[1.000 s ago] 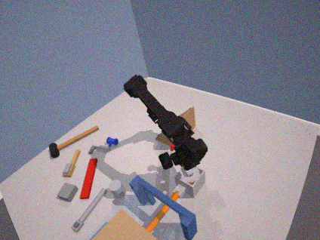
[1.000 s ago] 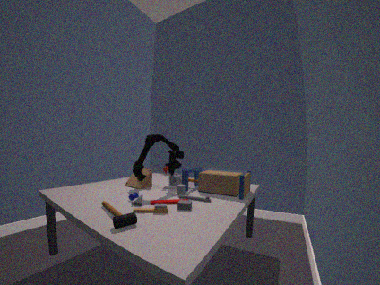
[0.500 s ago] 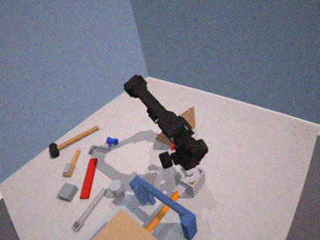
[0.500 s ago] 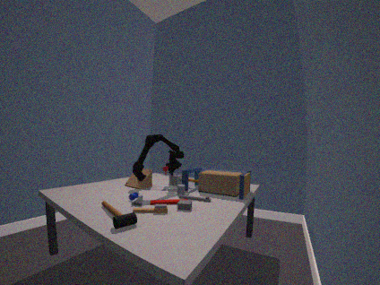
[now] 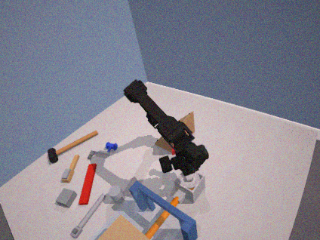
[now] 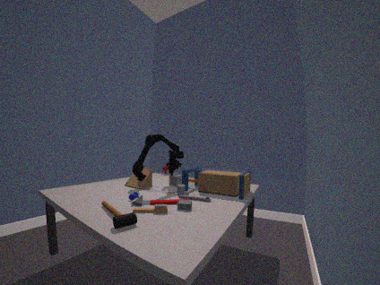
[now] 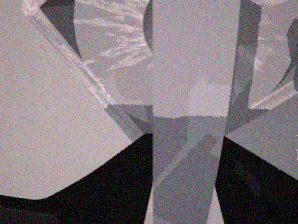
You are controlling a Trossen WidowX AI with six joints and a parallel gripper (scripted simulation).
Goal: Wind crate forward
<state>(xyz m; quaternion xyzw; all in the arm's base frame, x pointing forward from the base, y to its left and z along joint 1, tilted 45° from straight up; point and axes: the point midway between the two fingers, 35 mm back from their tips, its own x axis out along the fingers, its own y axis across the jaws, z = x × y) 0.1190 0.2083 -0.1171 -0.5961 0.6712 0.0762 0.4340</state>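
My gripper tip is 20 mm below the winch handle, 10 mm to the left of it and 10 mm past it. From my gripper tip the other things lie so: red knob (50 mm to the right, 50 mm above, 20 mm behind); then grey winch (60 mm below, 30 mm to the left, 10 mm ahead); then blue steel frame (180 mm ahead, 60 mm to the left, 20 mm above).
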